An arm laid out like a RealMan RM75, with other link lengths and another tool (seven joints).
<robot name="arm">
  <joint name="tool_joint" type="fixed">
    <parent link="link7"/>
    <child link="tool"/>
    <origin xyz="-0.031 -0.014 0.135" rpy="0.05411 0 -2.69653"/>
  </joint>
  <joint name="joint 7" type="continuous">
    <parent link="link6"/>
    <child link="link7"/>
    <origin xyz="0 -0.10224 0" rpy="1.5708 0 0"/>
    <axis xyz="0 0 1"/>
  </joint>
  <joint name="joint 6" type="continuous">
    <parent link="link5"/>
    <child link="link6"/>
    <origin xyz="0 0 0" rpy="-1.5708 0 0"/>
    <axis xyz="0 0 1"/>
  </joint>
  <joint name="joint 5" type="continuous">
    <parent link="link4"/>
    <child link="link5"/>
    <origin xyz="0 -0.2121 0" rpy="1.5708 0 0"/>
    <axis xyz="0 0 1"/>
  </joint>
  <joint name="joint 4" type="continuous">
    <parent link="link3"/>
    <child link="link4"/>
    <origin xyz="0 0 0" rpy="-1.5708 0 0"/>
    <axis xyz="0 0 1"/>
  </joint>
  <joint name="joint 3" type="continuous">
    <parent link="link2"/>
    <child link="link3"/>
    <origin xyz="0 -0.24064 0" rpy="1.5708 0 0"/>
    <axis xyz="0 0 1"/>
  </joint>
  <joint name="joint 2" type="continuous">
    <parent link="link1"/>
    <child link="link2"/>
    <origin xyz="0 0 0" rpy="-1.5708 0 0"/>
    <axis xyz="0 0 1"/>
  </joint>
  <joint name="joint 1" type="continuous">
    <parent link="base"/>
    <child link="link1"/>
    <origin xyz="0 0 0.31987"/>
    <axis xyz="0 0 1"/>
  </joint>
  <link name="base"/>
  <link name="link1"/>
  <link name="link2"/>
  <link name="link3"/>
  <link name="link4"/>
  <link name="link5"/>
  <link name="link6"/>
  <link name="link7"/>
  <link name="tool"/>
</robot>
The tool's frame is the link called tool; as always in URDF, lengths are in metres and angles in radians. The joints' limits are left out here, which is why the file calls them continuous.
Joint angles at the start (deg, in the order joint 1, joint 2, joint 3, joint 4, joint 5, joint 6, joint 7):
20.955, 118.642, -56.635, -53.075, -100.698, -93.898, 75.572
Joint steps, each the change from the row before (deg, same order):
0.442, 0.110, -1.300, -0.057, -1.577, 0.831, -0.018
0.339, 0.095, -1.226, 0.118, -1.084, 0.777, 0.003
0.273, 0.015, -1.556, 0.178, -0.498, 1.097, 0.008
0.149, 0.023, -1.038, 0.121, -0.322, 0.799, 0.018
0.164, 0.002, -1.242, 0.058, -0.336, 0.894, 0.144
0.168, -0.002, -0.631, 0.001, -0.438, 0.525, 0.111
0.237, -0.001, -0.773, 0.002, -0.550, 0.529, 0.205
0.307, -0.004, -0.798, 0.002, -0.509, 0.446, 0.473
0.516, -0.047, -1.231, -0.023, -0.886, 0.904, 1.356
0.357, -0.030, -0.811, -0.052, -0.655, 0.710, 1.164
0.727, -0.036, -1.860, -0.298, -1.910, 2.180, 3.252
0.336, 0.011, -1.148, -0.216, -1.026, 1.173, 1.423
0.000, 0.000, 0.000, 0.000, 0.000, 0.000, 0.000
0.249, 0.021, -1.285, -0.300, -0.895, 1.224, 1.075
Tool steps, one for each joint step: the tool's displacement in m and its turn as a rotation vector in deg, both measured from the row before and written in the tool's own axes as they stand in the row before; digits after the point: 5 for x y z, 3 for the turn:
-0.00647, 0.00067, 0.00707, 0.022, -2.345, -0.349
-0.00533, 0.00036, 0.00624, 0.083, -1.806, -0.180
-0.00401, 0.00059, 0.00630, 0.007, -1.462, -0.227
-0.00274, 0.00059, 0.00415, -0.069, -0.943, -0.127
-0.00288, 0.00051, 0.00465, -0.065, -1.099, -0.135
-0.00186, 0.00072, 0.00265, -0.133, -0.813, -0.137
-0.00222, 0.00043, 0.00336, -0.047, -1.028, -0.141
-0.00173, 0.00011, 0.00356, 0.071, -1.015, 0.041
-0.00251, 0.00165, 0.00518, -0.185, -1.605, 0.579
-0.00148, 0.00177, 0.00334, -0.286, -1.074, 0.573
-0.00394, 0.00695, 0.00708, -1.473, -2.559, 1.690
-0.00215, 0.00301, 0.00422, -0.790, -1.418, 0.474
0.00000, 0.00000, 0.00000, 0.000, 0.000, 0.000
-0.00186, 0.00242, 0.00431, -0.797, -1.337, 0.047

